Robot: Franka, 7 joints.
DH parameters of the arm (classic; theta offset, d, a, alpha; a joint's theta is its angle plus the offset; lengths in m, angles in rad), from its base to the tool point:
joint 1: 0 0.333 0 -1.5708
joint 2: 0 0 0 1.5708
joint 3: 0 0.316 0.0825 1.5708
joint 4: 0 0 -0.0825 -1.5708
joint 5: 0 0.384 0 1.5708
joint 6: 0 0 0.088 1.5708
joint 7: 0 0.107 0 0
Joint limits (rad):
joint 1: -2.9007..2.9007
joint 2: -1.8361..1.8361
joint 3: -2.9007..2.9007
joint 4: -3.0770..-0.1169
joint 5: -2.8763..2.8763
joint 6: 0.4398..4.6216
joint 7: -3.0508..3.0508
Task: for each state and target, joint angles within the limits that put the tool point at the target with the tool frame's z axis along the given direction. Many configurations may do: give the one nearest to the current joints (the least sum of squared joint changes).
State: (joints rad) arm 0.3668 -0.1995 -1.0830 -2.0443 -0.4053 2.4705 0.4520
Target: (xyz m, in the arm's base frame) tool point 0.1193 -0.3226 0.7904 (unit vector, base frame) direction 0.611 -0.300 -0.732
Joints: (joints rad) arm -0.0675 -0.9537 -0.5533 -1.9279 -0.3630 1.8437 0.4520
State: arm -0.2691 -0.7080 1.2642 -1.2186 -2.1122 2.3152 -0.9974
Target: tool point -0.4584 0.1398 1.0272 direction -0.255 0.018 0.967
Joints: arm 0.3477 -0.6568 1.0781 -0.5656 -2.2479 2.7352 -0.9974
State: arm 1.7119 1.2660 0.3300 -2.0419 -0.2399 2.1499 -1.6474
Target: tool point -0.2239 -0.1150 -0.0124 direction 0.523 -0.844 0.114
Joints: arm 1.7963 1.5210 0.6372 -2.5242 -0.2001 2.1841 -1.6474
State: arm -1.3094 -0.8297 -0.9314 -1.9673 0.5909 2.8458 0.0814
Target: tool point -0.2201 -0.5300 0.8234 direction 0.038 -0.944 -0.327
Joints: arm -1.1261 -0.0449 -0.8038 -1.4377 0.6419 2.5043 0.0814
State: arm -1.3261 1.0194 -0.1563 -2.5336 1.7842 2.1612 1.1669
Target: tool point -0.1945 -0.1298 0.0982 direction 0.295 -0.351 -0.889
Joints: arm -1.5188 0.3793 -0.8249 -2.9138 1.7006 2.3876 1.1669
